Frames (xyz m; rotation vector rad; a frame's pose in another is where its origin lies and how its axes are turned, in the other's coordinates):
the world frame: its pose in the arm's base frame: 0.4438 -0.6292 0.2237 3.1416 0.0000 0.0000
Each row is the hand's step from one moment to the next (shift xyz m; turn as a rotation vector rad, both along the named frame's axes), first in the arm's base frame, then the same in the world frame.
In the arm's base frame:
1: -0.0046 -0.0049 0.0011 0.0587 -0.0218 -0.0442
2: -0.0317 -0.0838 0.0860 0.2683 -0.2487 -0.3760
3: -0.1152 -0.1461 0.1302 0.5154 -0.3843 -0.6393
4: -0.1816 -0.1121 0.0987 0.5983 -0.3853 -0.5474
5: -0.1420 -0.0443 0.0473 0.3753 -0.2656 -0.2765
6: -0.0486 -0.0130 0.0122 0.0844 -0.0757 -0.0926
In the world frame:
1: -0.0046 0.0049 -0.0011 0.0587 0.0218 0.0442
2: -0.0317 0.0838 -0.0860 0.2683 0.2487 0.3760
3: -0.1152 0.1461 -0.1302 0.5154 0.3843 0.6393
4: -0.1816 0.1121 -0.0987 0.5983 0.3853 0.5474
5: -0.1420 0.0443 -0.0473 0.3753 0.2656 0.2765
6: -0.0486 0.0130 -0.0122 0.0844 0.0757 0.0926

